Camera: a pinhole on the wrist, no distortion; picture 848 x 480 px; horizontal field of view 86.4 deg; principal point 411.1 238.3 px. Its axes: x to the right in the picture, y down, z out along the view. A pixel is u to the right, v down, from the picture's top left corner.
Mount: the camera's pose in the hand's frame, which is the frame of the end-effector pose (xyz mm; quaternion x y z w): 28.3 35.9 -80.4 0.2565 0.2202 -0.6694 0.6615
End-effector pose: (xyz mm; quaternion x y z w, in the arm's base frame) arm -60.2 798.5 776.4 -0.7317 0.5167 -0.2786 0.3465
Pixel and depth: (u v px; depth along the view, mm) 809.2 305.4 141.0
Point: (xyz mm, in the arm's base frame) -0.4 781.0 927.9
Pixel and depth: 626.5 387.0 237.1
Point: 110.3 762.2 922.6
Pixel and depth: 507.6 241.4 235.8
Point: 84.6 831.2 856.5
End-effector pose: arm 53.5 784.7 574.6 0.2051 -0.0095 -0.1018 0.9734
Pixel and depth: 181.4 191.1 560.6
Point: -57.5 498.9 1022.6
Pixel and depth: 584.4 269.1 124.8
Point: 68.7 712.1 528.6
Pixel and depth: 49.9 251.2 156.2
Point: 76.0 762.1 696.9
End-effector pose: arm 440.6 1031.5 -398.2 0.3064 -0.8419 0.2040 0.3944
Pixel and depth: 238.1 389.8 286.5
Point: 313.6 820.9 -435.9
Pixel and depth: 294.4 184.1 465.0
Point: 388.5 724.1 -636.1
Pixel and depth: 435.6 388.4 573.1
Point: 398.6 499.2 -425.0
